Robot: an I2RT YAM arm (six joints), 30 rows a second.
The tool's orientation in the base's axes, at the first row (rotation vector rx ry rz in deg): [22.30 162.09 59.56]
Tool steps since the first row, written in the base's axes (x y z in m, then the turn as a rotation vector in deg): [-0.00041 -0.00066 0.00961 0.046 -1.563 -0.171]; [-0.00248 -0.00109 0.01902 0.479 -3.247 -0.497]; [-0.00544 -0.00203 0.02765 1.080 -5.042 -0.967]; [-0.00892 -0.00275 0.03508 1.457 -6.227 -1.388]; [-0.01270 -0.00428 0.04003 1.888 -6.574 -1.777]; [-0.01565 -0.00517 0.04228 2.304 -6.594 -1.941]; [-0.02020 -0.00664 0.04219 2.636 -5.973 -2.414]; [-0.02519 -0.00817 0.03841 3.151 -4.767 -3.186]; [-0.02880 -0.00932 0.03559 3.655 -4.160 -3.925]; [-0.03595 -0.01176 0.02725 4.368 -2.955 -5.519]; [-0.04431 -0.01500 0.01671 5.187 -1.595 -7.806]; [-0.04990 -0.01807 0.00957 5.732 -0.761 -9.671]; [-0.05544 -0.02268 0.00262 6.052 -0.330 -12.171]
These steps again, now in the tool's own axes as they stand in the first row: [0.00014 0.00566 -0.00780 -0.469 -1.249 -0.834]; [0.00194 0.01103 -0.01561 -1.343 -2.608 -1.554]; [0.00446 0.01533 -0.02331 -2.407 -4.108 -2.203]; [0.00755 0.01892 -0.03005 -3.090 -5.174 -2.551]; [0.01073 0.02024 -0.03546 -3.596 -5.594 -2.392]; [0.01331 0.02044 -0.03827 -4.000 -5.630 -2.203]; [0.01728 0.01838 -0.03994 -4.146 -5.414 -1.396]; [0.02170 0.01380 -0.03893 -4.307 -4.925 0.036]; [0.02488 0.01039 -0.03816 -4.620 -4.856 1.068]; [0.03116 0.00175 -0.03463 -4.964 -4.861 3.162]; [0.03840 -0.00916 -0.03015 -5.363 -5.179 5.899]; [0.04300 -0.01718 -0.02765 -5.645 -5.666 7.937]; [0.04713 -0.02619 -0.02623 -5.815 -6.905 10.167]
